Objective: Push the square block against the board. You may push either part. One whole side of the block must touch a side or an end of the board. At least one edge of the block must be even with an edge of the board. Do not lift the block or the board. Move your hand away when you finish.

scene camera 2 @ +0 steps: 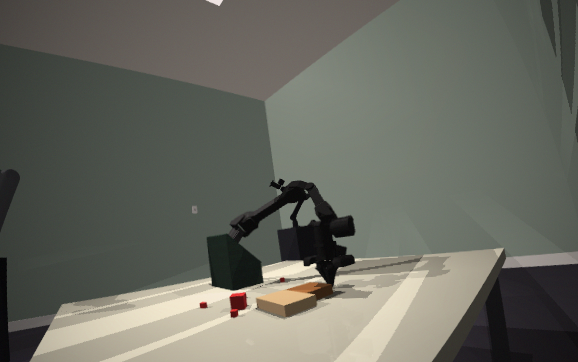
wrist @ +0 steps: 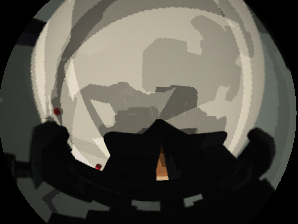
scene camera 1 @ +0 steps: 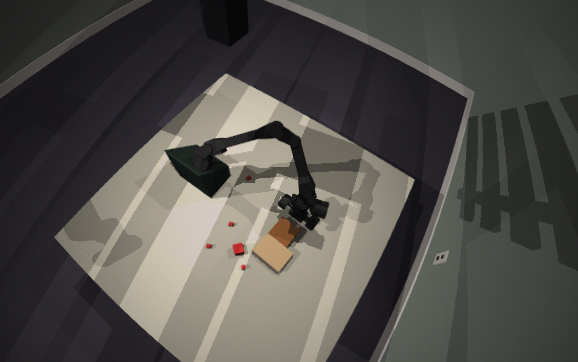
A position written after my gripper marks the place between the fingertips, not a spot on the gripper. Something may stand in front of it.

Observation:
My gripper (scene camera 2: 331, 287) is shut and holds nothing. I also see a board (scene camera 2: 285, 303).
The board shows as well in scene camera 1 (scene camera 1: 268, 248). My gripper also shows in the wrist view (wrist: 158, 121).

